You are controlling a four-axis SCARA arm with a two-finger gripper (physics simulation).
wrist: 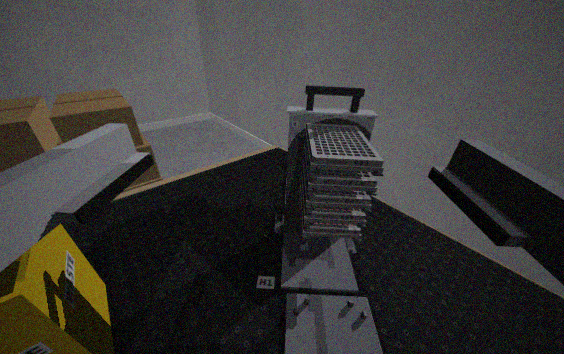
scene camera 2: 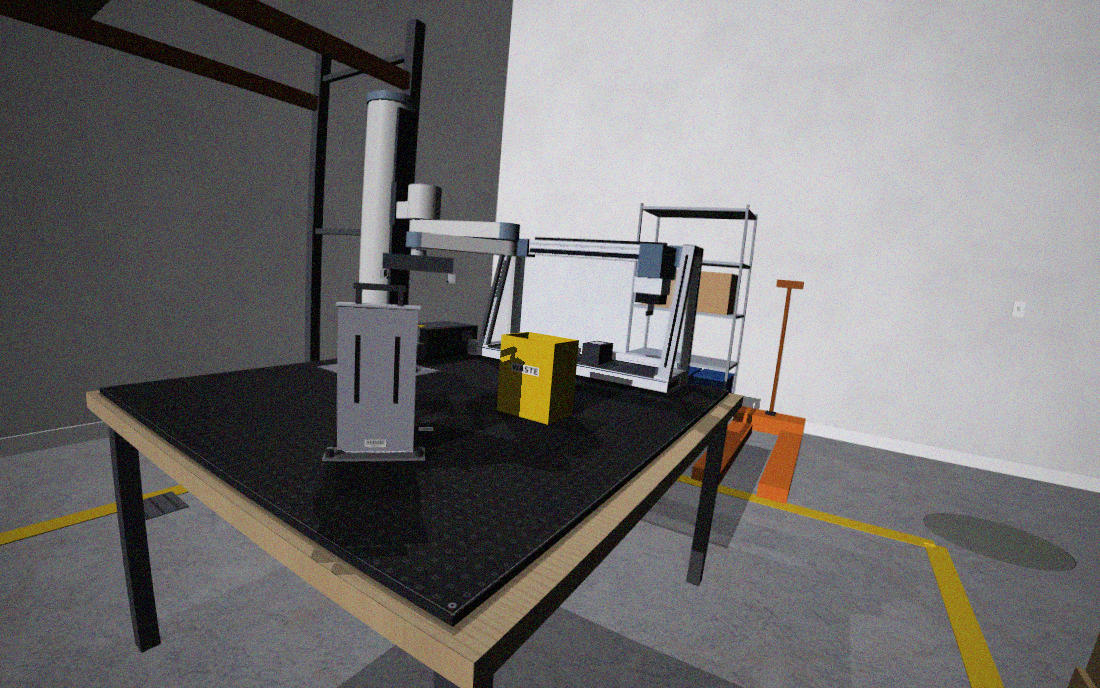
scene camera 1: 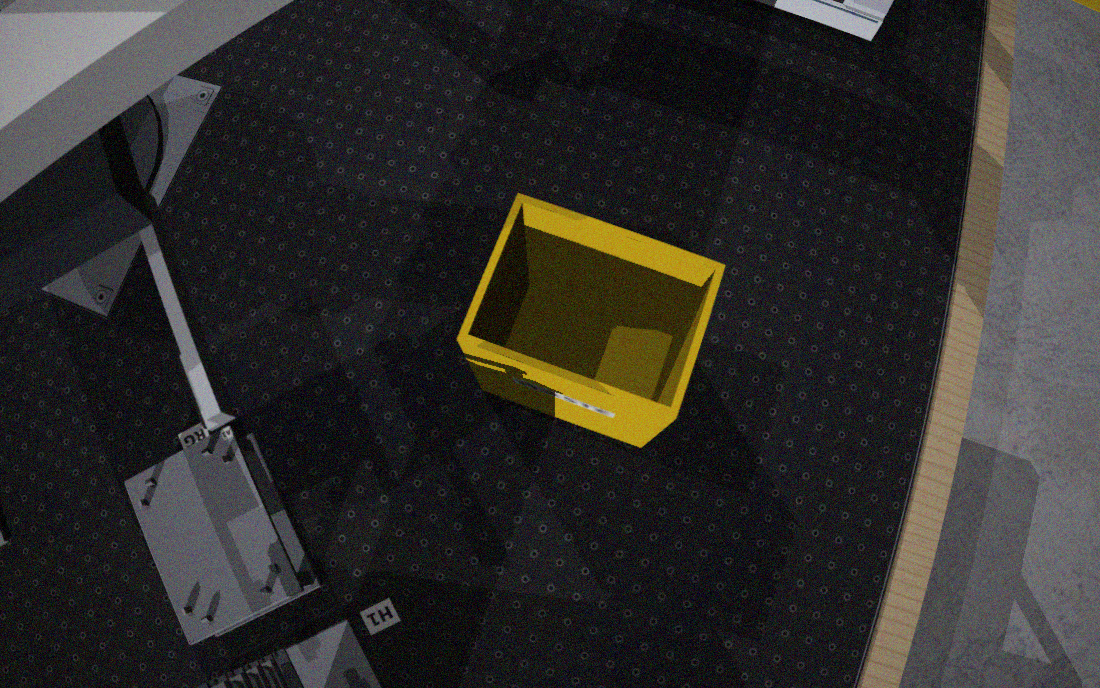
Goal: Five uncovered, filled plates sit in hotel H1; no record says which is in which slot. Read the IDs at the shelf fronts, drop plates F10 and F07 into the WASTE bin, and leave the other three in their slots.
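Places are measured from the arm's base along level axes (x ahead, y left, z up), in metres.
Pixels of known places: gripper, fingertip midpoint: (wrist: 290, 150) (scene camera 2: 418, 276) (scene camera 1: 96, 487).
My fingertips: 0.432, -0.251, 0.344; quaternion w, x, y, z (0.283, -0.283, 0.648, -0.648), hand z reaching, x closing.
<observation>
Ahead of a thing's pixels: the offset from my fingertips to its top centre, as dx, dy, dz. "pt": to the spot under its first point.
Hotel H1 (scene camera 2: 377, 381) (wrist: 296, 119) is a grey upright rack with a black top handle; scene camera 2 shows its closed back. In the wrist view, several plates are stacked in it with gaps between them; the top plate @(+0.090, -0.177, -0.065) (wrist: 345, 142) shows a grid of wells. Small pale labels sit at the shelf fronts, too small and grainy to read. The yellow WASTE bin @(+0.215, +0.225, -0.132) (scene camera 1: 620, 235) (scene camera 2: 561, 381) (wrist: 92, 296) stands open-topped, and no plate shows inside it in scene camera 1. My gripper (wrist: 290, 150) is open and empty, its fingers wide apart, facing the plate stack from a distance.
A grey pegged nest @(-0.048, -0.049, -0.262) (scene camera 1: 170, 539) (wrist: 352, 336) stands in front of the hotel, with an RG label @(pt -0.127, +0.022, -0.331) (scene camera 1: 193, 438) beside it. The H1 label @(pt +0.115, -0.067, -0.331) (scene camera 1: 379, 616) (wrist: 265, 282) lies near the hotel base. A white gantry frame (scene camera 2: 683, 316) stands behind the bin.
</observation>
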